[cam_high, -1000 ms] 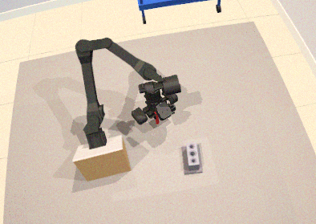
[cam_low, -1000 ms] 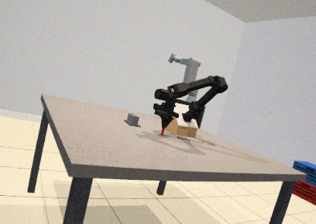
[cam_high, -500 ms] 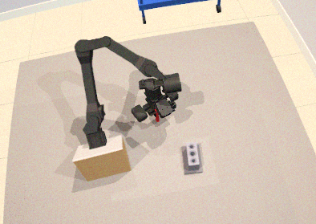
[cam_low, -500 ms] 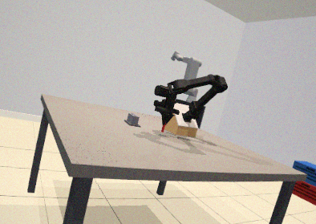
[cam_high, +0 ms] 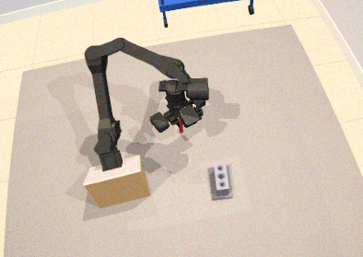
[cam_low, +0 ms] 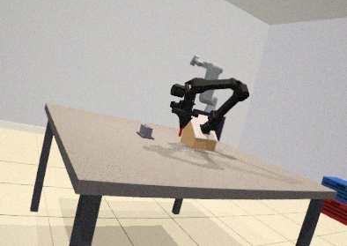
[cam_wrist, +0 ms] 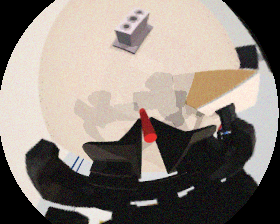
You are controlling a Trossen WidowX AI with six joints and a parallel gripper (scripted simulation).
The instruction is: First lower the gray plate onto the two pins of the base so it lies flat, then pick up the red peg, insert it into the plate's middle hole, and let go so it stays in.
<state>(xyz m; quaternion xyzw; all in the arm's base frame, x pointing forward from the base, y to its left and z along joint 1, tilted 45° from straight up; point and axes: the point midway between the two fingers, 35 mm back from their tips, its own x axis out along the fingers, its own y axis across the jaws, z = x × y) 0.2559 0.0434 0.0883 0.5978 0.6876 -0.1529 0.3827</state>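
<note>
Now: gripper tip 21 cm to the left of the gray plate, 8 cm short of it and 6 cm above it. Round my gripper tip: red peg right at my gripper tip.
</note>
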